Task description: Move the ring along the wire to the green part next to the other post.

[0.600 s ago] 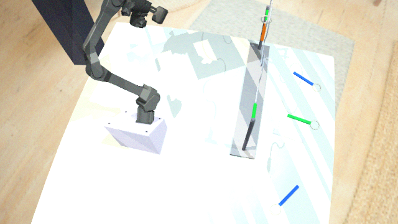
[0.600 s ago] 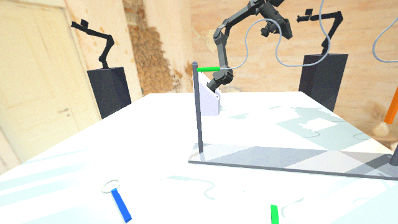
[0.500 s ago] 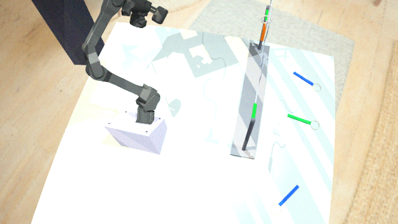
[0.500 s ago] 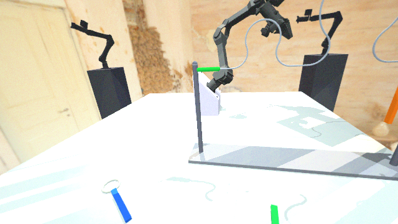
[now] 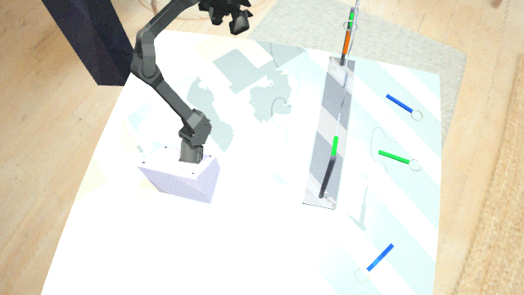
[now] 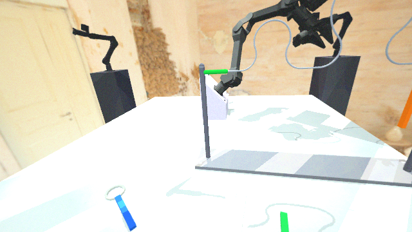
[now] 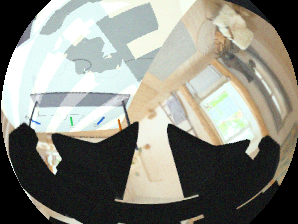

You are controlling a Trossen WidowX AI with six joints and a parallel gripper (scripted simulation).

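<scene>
Right now the orange-handled ring is 330 mm ahead of my gripper tip, 30 mm to the left of it and 100 mm below it.
</scene>
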